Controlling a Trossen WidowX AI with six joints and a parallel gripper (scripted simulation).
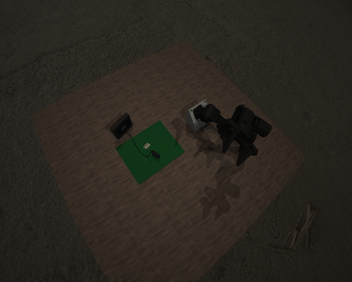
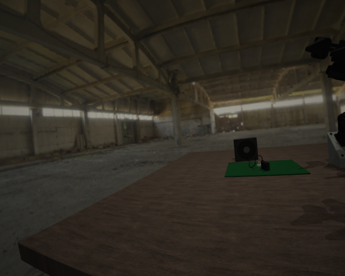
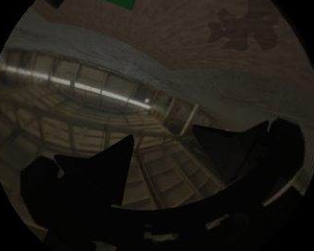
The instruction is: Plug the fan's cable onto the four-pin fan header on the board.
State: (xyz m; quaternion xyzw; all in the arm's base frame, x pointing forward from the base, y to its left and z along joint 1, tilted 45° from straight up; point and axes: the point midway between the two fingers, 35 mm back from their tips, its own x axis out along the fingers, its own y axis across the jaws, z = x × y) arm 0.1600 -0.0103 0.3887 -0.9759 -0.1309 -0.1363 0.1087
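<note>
The black plug is 35 cm below my gripper tip, 25 cm to the right of it and 12 cm ahead of it. Also, from my gripper tip: green board: 38 cm below, 30 cm to the right, 13 cm ahead; then black fan: 48 cm to the right, 31 cm below, 17 cm ahead; then pale four-pin fan header: 37 cm below, 33 cm to the right, 13 cm ahead.
</note>
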